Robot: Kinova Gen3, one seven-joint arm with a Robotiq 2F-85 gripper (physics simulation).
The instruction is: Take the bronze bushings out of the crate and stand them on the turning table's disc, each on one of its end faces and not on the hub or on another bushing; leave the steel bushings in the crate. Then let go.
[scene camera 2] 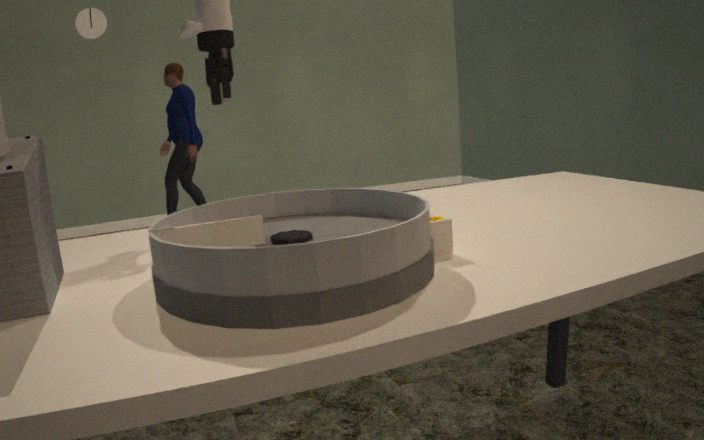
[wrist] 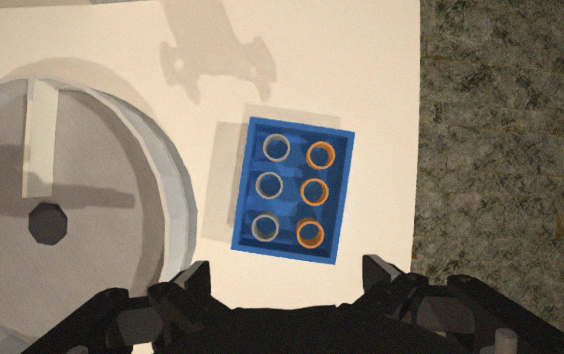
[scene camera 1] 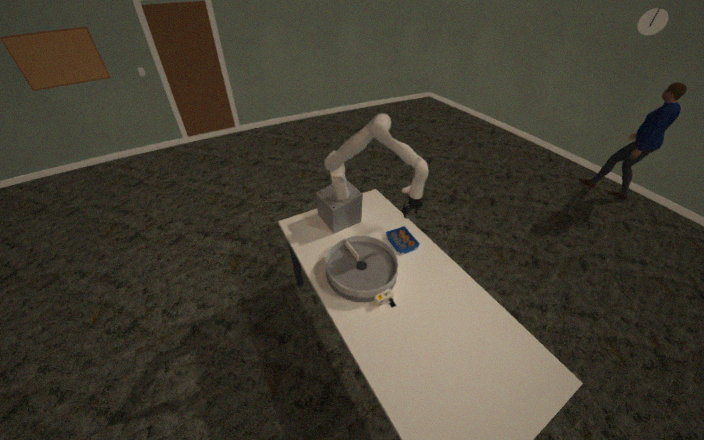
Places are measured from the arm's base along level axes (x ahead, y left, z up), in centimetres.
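Pixels of known places: gripper, fingertip midpoint: [scene camera 2: 221, 103] [wrist: 286, 275] [scene camera 1: 410, 215]; arm's base, origin of the base link: [scene camera 1: 342, 195].
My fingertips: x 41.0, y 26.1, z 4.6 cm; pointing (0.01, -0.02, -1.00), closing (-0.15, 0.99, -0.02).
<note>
Ahead of a thing's pixels: the offset from my fingertips to its top centre. "spot": to the spot under its first point.
The blue crate @(dx -3.6, dy +0.5, dz -22.7 cm) [scene camera 1: 410, 251] [wrist: 343, 200] lies on the table beside the turning table. Three bronze bushings @(dx -9.0, dy +3.9, dz -23.4 cm) [wrist: 320, 167] @(dx -3.8, dy +3.6, dz -23.4 cm) [wrist: 314, 204] @(dx +2.2, dy +3.7, dz -23.4 cm) [wrist: 310, 245] stand upright in its right column in the wrist view. Three steel bushings @(dx -9.4, dy -2.5, dz -23.4 cm) [wrist: 276, 160] @(dx -4.0, dy -2.8, dz -23.4 cm) [wrist: 269, 198] @(dx +2.1, dy -2.7, dz -23.4 cm) [wrist: 265, 240] stand in its left column. The grey disc @(dx +5.7, dy -35.0, dz -21.6 cm) [scene camera 1: 373, 277] [scene camera 2: 337, 223] [wrist: 100, 260] has a dark hub @(dx +5.7, dy -35.0, dz -21.6 cm) [scene camera 1: 361, 265] [scene camera 2: 291, 237] [wrist: 48, 223] at its centre. No bushing shows on the disc. My gripper [scene camera 1: 411, 212] [scene camera 2: 222, 98] [wrist: 286, 275] is open and empty, well above the table near the crate.
A high grey wall rings the disc. A pale upright divider @(spot: dx -4.9, dy -36.1, dz -19.0 cm) [scene camera 1: 352, 250] [scene camera 2: 223, 231] [wrist: 42, 150] runs from that wall towards the hub. A small box with a yellow mark @(spot: dx +29.7, dy -34.0, dz -22.1 cm) [scene camera 1: 384, 296] [scene camera 2: 441, 239] stands against the turning table. The arm's grey pedestal [scene camera 1: 340, 210] [scene camera 2: 25, 233] is close by.
</note>
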